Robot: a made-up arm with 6 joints.
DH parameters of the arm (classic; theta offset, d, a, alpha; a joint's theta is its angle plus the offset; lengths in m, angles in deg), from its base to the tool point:
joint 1: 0 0.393 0.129 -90
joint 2: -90 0 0.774 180
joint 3: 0 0 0.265 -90
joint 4: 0 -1.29 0 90
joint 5: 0 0 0 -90
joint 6: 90 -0.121 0 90
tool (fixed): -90 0 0 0
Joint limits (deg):
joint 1: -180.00..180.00
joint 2: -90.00..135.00
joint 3: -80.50..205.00
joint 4: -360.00..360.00
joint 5: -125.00..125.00
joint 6: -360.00..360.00
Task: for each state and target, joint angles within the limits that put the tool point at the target. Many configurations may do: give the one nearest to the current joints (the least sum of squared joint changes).
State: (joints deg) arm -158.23 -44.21 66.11 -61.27 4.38 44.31
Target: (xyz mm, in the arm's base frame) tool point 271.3 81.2 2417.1
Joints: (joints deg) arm -163.52 -40.22 35.63 -61.29 0.48 44.31
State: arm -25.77 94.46 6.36 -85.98 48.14 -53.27
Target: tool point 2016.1 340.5 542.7
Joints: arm 12.21 47.53 20.75 -85.68 50.75 -53.27
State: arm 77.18 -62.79 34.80 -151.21 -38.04 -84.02
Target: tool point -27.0 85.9 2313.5
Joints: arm 80.37 -41.80 15.62 -147.68 -39.31 -84.02
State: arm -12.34 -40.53 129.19 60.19 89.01 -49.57
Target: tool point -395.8 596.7 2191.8
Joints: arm -47.67 -0.16 115.13 64.69 93.28 -49.57
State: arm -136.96 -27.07 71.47 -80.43 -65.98 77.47
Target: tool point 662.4 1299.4 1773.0
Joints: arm -112.43 -41.23 91.65 -79.38 -78.26 77.47
